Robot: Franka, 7 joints.
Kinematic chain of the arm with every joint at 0, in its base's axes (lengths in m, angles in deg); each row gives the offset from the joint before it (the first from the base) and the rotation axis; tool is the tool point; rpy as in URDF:
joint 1: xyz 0 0 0.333 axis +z
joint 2: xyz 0 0 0 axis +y
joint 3: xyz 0 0 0.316 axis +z
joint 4: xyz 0.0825 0 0 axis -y
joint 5: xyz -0.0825 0 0.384 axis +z
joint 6: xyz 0 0 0 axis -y
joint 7: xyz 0.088 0 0 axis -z
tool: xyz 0 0 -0.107 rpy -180 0 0
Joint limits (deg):
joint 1: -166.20..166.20
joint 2: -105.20..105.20
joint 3: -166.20..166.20
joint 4: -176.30..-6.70
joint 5: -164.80..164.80
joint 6: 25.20..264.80
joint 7: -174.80..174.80
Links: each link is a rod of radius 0.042 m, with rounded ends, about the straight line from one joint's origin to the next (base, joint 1, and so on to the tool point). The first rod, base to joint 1, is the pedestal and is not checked.
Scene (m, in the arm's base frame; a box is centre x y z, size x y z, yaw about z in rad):
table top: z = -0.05
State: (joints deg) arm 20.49 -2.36 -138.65 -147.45 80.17 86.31 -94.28
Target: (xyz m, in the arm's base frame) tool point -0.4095 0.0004 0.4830
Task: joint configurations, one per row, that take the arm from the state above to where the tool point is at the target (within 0.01 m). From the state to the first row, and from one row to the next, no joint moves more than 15 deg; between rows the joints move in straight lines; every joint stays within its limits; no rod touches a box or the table.
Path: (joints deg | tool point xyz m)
1: 7.98 4.53 -145.54 -145.89 79.24 87.28 -94.28 | -0.2202 -0.3476 0.3181
2: -4.54 11.43 -152.43 -144.33 78.32 88.26 -94.28 | -0.3303 -0.2572 0.3652
3: -17.05 18.32 -159.31 -142.77 77.39 89.23 -94.28 | -0.3965 -0.1347 0.4212
4: -29.56 25.22 -166.20 -141.21 76.46 90.20 -94.28 | -0.4095 0.0004 0.4830

